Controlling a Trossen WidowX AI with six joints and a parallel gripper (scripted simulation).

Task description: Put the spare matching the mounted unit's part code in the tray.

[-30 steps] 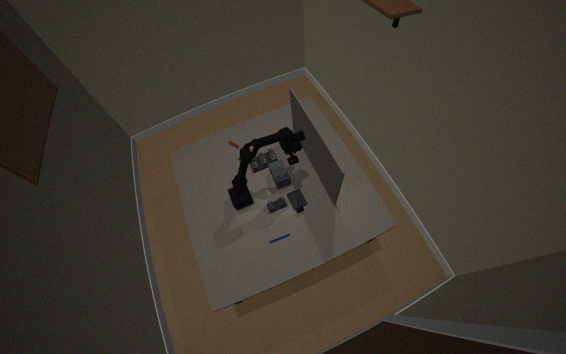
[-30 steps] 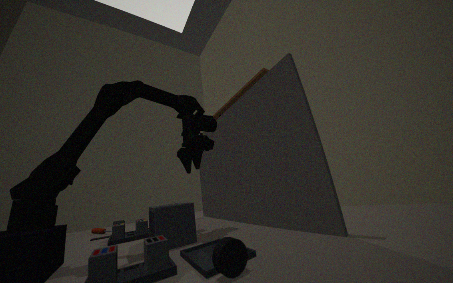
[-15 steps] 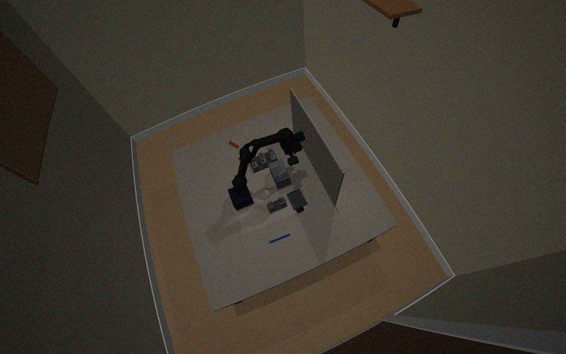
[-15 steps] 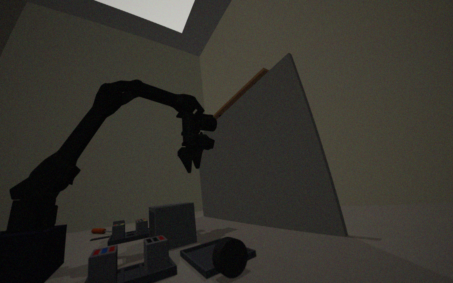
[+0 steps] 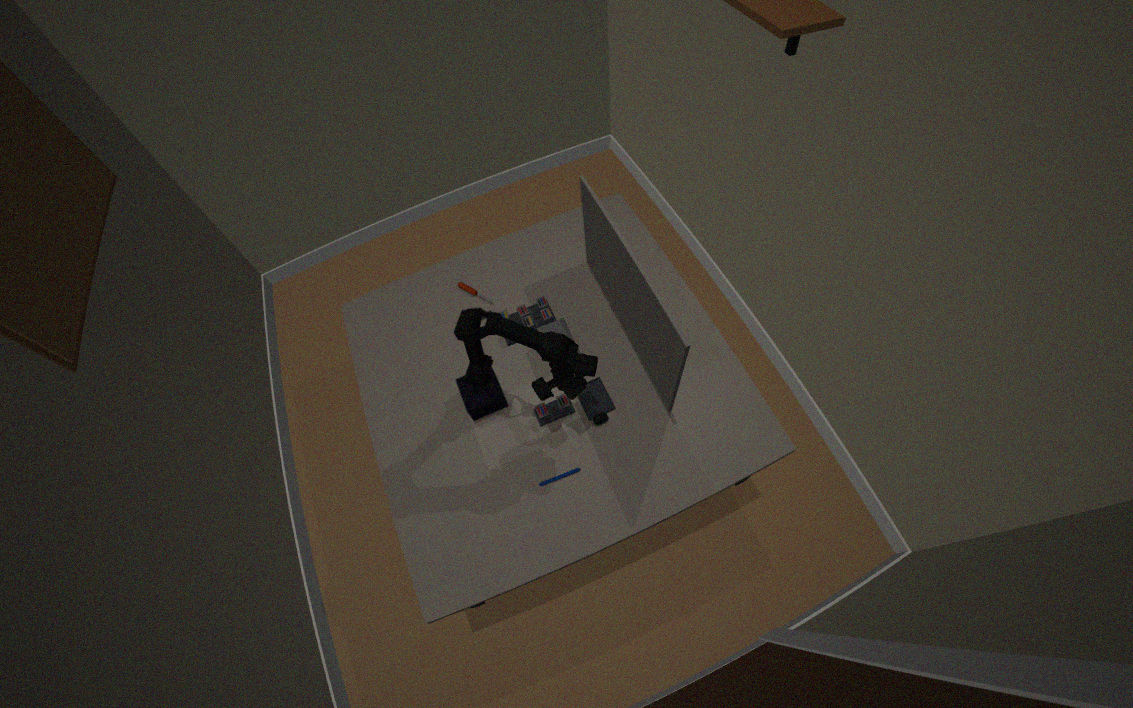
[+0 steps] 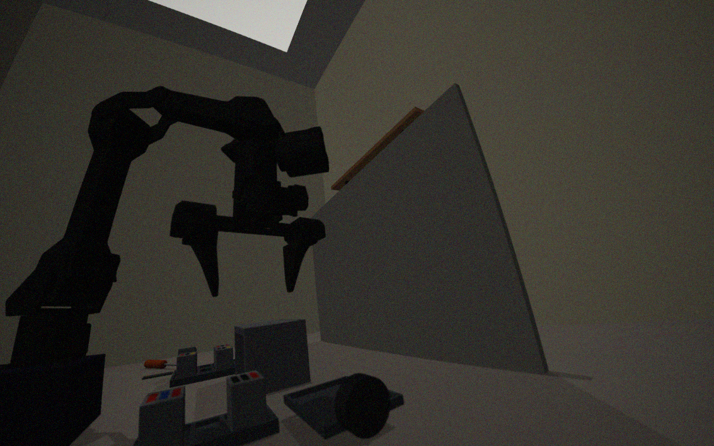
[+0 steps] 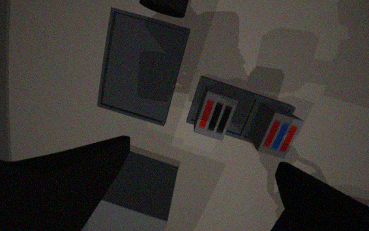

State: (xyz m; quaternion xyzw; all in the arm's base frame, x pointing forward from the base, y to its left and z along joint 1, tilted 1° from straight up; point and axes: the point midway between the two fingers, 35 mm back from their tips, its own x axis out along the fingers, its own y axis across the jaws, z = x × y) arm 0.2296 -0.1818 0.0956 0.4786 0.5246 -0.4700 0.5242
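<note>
My gripper tip is now 5 cm past the rack and 14 cm above it. Also, from my gripper tip: grey tray: 9 cm ahead, 2 cm to the right, 14 cm below; dark cylinder: 7 cm ahead, 10 cm to the right, 12 cm below; grey mounted unit: 6 cm ahead, 19 cm to the left, 9 cm below.
</note>
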